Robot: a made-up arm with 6 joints. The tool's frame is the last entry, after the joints. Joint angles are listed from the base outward. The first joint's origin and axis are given. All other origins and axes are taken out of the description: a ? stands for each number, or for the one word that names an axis. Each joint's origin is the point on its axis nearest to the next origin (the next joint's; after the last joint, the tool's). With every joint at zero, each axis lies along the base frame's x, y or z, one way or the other. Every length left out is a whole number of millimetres.
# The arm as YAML. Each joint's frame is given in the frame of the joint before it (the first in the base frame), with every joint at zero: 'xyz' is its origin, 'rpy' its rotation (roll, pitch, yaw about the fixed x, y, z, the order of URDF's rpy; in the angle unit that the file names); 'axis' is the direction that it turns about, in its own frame. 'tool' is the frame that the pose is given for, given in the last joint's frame.
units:
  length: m
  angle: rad
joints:
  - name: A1
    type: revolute
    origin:
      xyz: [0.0, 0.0, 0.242]
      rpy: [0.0, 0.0, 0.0]
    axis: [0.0, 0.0, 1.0]
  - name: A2
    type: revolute
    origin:
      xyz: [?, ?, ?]
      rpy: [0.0, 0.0, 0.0]
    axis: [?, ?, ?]
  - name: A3
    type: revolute
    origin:
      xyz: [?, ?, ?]
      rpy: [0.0, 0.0, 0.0]
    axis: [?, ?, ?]
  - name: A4
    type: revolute
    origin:
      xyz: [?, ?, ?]
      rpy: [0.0, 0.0, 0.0]
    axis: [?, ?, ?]
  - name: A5
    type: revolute
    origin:
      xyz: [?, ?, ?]
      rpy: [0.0, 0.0, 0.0]
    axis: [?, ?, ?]
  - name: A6
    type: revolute
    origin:
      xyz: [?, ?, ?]
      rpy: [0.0, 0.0, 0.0]
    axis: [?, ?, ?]
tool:
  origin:
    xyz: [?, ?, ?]
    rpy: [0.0, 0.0, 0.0]
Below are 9 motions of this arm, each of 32 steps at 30 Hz.
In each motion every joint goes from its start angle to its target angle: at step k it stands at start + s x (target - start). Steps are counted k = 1, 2, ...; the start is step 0. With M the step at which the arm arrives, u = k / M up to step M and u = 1 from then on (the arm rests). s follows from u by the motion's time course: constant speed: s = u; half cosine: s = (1 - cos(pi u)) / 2; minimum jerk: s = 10 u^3 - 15 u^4 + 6 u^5.
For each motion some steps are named. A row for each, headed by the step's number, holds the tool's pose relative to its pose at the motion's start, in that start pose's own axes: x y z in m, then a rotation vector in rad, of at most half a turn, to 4 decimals.
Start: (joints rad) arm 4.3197 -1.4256 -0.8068 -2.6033 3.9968 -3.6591
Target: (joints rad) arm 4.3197 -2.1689 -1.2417 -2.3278 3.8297 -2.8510
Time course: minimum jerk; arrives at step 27
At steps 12, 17, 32:
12: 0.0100 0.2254 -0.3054 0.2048 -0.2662 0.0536
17: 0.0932 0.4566 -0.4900 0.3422 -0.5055 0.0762
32: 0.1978 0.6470 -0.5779 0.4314 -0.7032 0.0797

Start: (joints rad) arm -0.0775 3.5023 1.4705 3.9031 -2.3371 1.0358
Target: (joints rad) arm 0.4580 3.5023 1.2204 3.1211 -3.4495 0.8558
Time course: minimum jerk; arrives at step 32
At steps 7, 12, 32:
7: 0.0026 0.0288 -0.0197 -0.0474 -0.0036 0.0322
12: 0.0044 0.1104 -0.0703 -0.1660 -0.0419 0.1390
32: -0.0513 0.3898 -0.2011 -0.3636 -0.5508 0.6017

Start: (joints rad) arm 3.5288 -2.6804 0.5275 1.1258 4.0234 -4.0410
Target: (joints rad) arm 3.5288 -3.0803 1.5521 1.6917 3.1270 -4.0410
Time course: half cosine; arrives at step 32
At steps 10, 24, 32:
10: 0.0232 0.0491 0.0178 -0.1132 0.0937 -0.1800
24: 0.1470 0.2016 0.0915 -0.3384 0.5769 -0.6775
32: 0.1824 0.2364 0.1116 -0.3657 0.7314 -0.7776

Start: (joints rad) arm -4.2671 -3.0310 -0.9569 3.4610 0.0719 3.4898
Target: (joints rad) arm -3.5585 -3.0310 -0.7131 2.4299 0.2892 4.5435
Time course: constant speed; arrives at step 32
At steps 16, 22, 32:
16: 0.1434 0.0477 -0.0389 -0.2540 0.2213 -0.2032
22: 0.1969 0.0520 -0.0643 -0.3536 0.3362 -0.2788
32: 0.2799 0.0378 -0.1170 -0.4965 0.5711 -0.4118

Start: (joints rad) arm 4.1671 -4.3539 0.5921 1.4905 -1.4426 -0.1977
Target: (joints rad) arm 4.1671 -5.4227 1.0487 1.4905 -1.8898 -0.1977
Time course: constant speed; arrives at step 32
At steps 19, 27, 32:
19: -0.4934 0.3465 -0.0183 0.0589 -0.2858 0.3636
27: -0.7345 0.3973 -0.0424 0.1113 -0.3962 0.5176
32: -0.8850 0.3989 -0.0614 0.1523 -0.4613 0.6135

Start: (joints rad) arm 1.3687 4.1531 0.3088 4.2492 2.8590 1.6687
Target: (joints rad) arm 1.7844 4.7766 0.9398 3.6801 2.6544 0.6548
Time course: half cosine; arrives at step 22
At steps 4, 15, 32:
4: 0.0754 -0.0052 -0.0096 -0.0406 -0.1115 -0.0604
15: 0.6945 -0.1011 0.1440 -0.1903 -1.1402 -0.7289
32: 0.8503 -0.1656 0.2692 -0.1735 -1.4946 -0.9756

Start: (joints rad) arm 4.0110 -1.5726 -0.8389 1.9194 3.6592 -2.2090
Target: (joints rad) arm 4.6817 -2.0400 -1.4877 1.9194 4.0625 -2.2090
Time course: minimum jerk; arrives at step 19
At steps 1, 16, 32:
1: -0.0013 -0.0001 0.0000 -0.0010 0.0006 0.0014
16: -0.6622 -0.4636 0.0943 -0.6651 -0.0696 1.1921
32: -0.6690 -0.4857 0.0983 -0.6825 -0.0878 1.2323

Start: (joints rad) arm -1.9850 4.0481 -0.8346 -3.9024 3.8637 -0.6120
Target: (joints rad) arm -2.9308 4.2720 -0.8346 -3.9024 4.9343 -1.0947
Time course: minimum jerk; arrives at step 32
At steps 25, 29, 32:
25: -0.0730 -0.5870 -0.2811 -0.1577 1.1878 -0.9414
29: -0.1048 -0.6227 -0.3137 -0.1704 1.2881 -0.9757
32: -0.1084 -0.6264 -0.3173 -0.1717 1.2990 -0.9791

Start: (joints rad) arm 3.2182 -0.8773 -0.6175 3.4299 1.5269 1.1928
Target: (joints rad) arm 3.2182 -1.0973 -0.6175 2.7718 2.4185 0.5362
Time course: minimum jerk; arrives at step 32
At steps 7, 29, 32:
7: -0.0086 -0.0085 0.0163 0.0934 -0.0128 -0.0444
29: -0.0838 -0.0986 0.1461 1.2306 0.2131 -0.3084
32: -0.0841 -0.0990 0.1468 1.2383 0.2174 -0.3078

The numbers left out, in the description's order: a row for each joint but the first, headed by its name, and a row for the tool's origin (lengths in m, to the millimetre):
A2: xyz 0.0 0.035 0.0, axis 0.0 1.0 0.0
A3: xyz 0.0 0.0 0.702, axis 0.0 1.0 0.0
A4: xyz 0.0 0.0 0.495, axis 0.0 0.0 1.0
A5: xyz 0.0 0.0 0.0, axis 0.0 1.0 0.0
A6: xyz 0.0 0.0 0.129, axis 0.0 0.0 1.0
tool: xyz 0.0 0.0 0.0

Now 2 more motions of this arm.
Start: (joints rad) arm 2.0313 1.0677 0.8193 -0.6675 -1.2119 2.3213
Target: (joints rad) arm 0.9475 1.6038 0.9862 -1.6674 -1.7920 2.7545
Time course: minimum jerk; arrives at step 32
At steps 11, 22, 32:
11: -0.1744 -0.0347 -0.2537 0.1765 -0.0242 0.0127
22: -0.2687 0.0085 -1.0246 0.4649 -0.1887 0.4357
32: -0.1878 0.0346 -1.2303 0.4504 -0.2445 0.6361

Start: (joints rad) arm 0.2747 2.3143 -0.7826 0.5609 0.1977 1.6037
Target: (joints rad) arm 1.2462 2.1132 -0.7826 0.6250 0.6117 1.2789
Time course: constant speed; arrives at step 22
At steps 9, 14, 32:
9: 0.4261 -0.2030 -0.0443 0.3018 0.3901 -0.1799
14: 0.6453 -0.3154 -0.1540 0.4489 0.6243 -0.2880
32: 0.9341 -0.4686 -0.4417 0.6486 1.0261 -0.4649

